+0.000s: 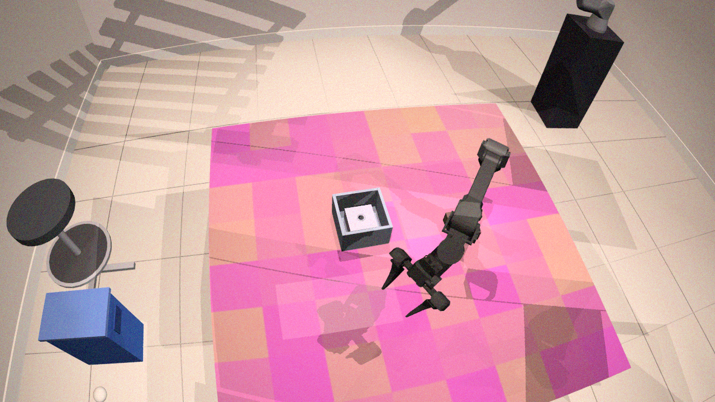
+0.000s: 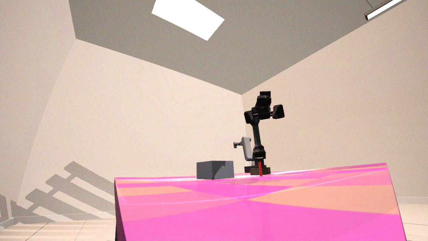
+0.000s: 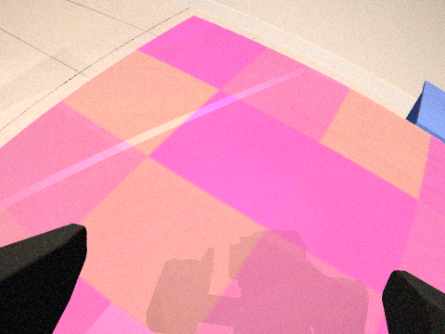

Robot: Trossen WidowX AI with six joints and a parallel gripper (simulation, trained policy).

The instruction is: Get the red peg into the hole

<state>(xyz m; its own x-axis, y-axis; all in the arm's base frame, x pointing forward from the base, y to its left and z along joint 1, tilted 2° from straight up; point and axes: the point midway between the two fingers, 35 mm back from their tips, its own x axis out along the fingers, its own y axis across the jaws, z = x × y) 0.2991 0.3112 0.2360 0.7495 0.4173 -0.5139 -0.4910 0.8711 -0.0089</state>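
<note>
The red peg lies 21 cm below my gripper tip, 20 cm to the right of it and 18 cm behind it. Also, from my gripper tip: grey box (38 cm to the right, 22 cm below, 1 cm ahead).
</note>
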